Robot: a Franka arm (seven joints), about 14 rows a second.
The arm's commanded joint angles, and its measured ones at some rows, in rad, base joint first. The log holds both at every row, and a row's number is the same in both.
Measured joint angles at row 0: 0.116 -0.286 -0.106 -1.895 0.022 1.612 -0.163
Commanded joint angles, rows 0 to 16: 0.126 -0.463 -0.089 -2.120 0.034 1.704 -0.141; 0.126 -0.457 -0.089 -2.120 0.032 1.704 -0.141; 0.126 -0.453 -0.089 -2.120 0.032 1.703 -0.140; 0.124 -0.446 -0.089 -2.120 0.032 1.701 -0.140; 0.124 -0.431 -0.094 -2.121 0.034 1.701 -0.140; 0.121 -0.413 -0.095 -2.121 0.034 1.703 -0.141; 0.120 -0.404 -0.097 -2.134 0.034 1.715 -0.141; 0.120 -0.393 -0.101 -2.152 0.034 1.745 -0.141; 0.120 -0.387 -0.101 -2.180 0.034 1.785 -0.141; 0.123 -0.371 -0.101 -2.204 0.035 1.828 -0.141; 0.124 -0.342 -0.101 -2.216 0.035 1.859 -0.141; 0.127 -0.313 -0.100 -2.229 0.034 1.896 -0.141; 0.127 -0.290 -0.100 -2.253 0.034 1.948 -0.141; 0.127 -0.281 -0.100 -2.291 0.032 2.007 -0.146; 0.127 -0.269 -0.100 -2.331 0.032 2.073 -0.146; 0.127 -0.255 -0.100 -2.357 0.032 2.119 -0.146; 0.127 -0.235 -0.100 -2.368 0.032 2.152 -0.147
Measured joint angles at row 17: 0.124 -0.261 -0.098 -2.304 0.022 2.041 -0.148
